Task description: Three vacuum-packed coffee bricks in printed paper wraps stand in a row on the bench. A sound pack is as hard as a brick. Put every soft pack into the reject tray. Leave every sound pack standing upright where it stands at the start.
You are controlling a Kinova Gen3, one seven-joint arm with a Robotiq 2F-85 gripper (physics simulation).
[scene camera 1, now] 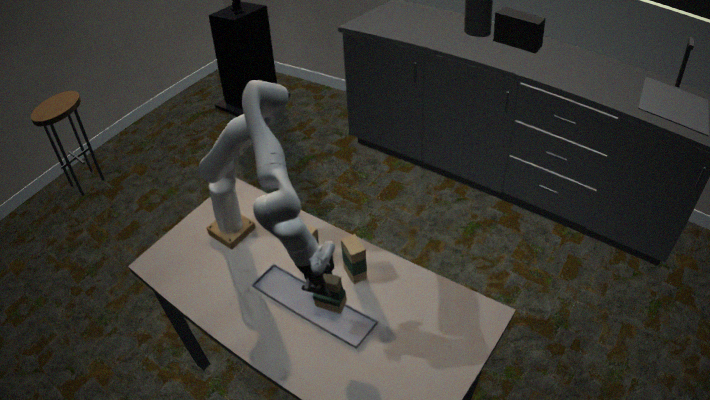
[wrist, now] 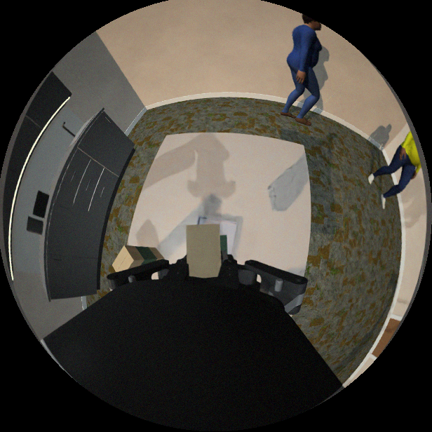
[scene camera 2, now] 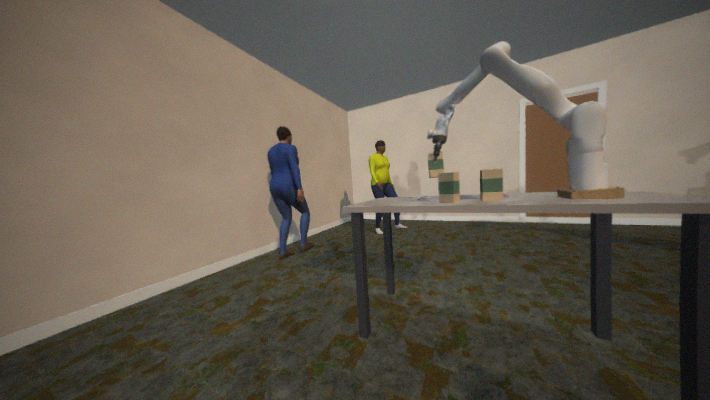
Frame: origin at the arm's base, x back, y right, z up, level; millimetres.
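Seen in the pictures: gripper, fingertip midpoint: (scene camera 1: 330, 289) (scene camera 2: 434, 163); arm's base, origin of the base link: (scene camera 1: 230, 224) (scene camera 2: 586, 188).
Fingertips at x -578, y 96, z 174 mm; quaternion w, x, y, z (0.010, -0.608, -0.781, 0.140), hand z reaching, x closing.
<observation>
Pixels of each thing's top centre, then the offset from my fingertips to it. Level surfaces: height alone.
- tan coffee pack with a green band, middle of its top: (scene camera 1: 325, 273) (scene camera 2: 435, 152) dy +1, dx +7, dz +62 mm
- second pack, middle of its top: (scene camera 1: 353, 244) (scene camera 2: 448, 172) dy -212, dx +95, dz -66 mm
- third pack, middle of its top: (scene camera 1: 302, 229) (scene camera 2: 490, 169) dy -168, dx +264, dz -66 mm
- bench, its level: dz -207 mm
My gripper (scene camera 1: 326, 291) (scene camera 2: 436, 157) (wrist: 209, 258) is shut on a tan coffee pack with a green band (scene camera 1: 330, 303) (scene camera 2: 436, 168) (wrist: 203, 245). The pack hangs upright above the reject tray (scene camera 1: 360, 327) (wrist: 230, 231), with its bottom clear of the bench. In scene camera 1 its top looks narrower than its base; the fingers hide part of it. A second pack (scene camera 1: 354, 259) (scene camera 2: 449, 187) (wrist: 136, 256) stands upright on the bench, behind the tray. The third pack (scene camera 1: 314, 233) (scene camera 2: 491, 185) stands upright nearer the arm's base, mostly hidden by the arm in scene camera 1.
The arm's wooden base plate (scene camera 1: 231, 234) (scene camera 2: 591, 193) sits at one end of the bench (scene camera 1: 200, 280) (scene camera 2: 530, 205). A person in blue (scene camera 2: 285, 175) (wrist: 304, 60) and a person in yellow (scene camera 2: 381, 170) (wrist: 411, 152) stand beyond the bench. A dark cabinet (scene camera 1: 465, 115) (wrist: 82, 215) stands along the wall.
</observation>
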